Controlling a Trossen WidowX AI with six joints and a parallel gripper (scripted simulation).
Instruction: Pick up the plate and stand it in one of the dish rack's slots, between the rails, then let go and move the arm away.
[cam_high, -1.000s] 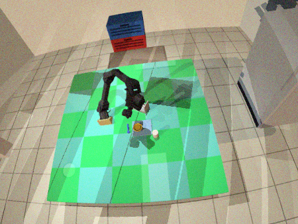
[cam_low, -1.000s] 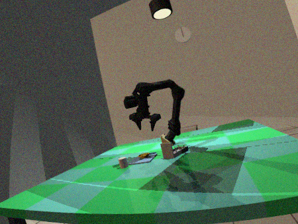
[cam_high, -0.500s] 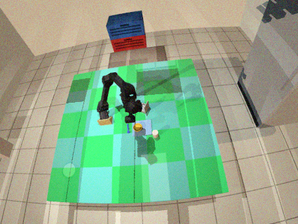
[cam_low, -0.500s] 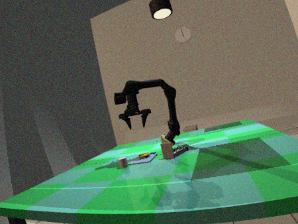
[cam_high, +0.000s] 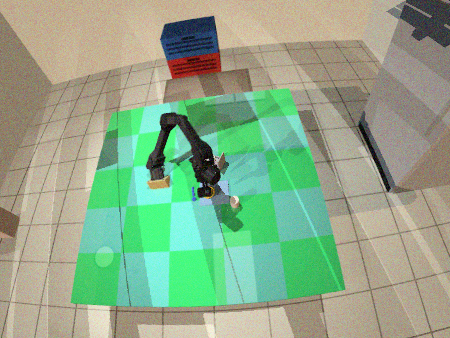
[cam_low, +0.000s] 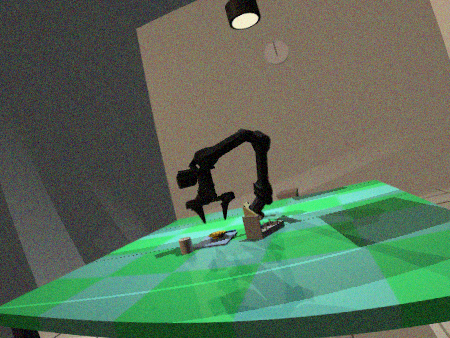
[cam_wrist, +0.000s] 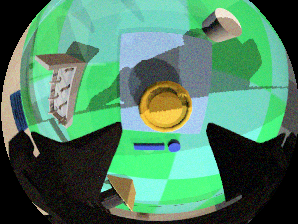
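The yellow plate is 5 cm below my gripper tip. From my gripper tip the other things lie so: blue spoon 8 cm behind, 6 cm below; then pale blue pad 6 cm below, 3 cm ahead; then short beige cup 12 cm ahead, 9 cm to the right, 4 cm below.
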